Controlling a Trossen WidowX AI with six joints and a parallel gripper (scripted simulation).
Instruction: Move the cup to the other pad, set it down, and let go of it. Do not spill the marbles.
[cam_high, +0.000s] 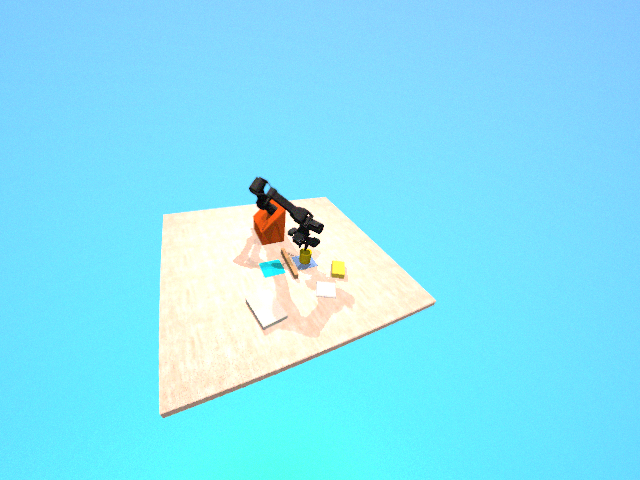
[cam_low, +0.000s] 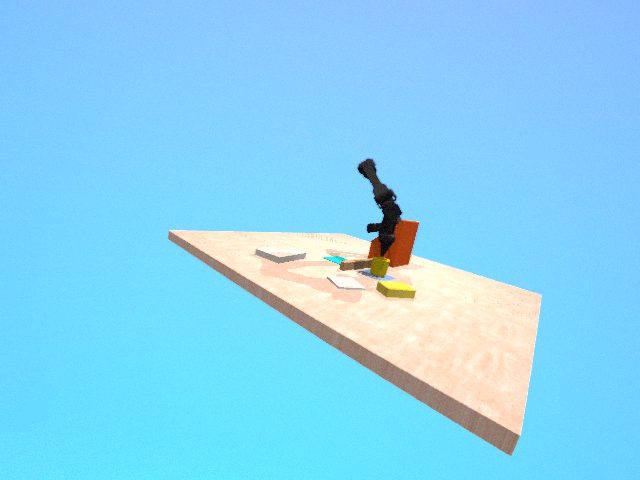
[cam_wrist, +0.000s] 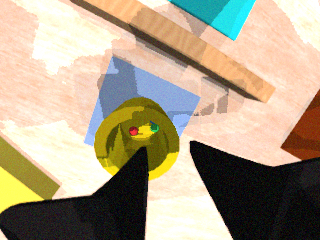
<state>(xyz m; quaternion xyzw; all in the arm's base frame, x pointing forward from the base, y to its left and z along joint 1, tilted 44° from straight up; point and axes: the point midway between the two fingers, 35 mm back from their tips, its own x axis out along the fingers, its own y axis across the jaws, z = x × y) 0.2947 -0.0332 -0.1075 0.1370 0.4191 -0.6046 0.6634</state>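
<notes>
Right now my gripper tip is 40 mm above the yellow cup, 20 mm short of it and 10 mm to the right of it. The rest, counted from my gripper tip: red marble: 60 mm below, 30 mm ahead, 20 mm to the left; then green marble: 60 mm below, 10 mm to the left; then pale blue pad: 90 mm below, 20 mm ahead, 10 mm to the left.
</notes>
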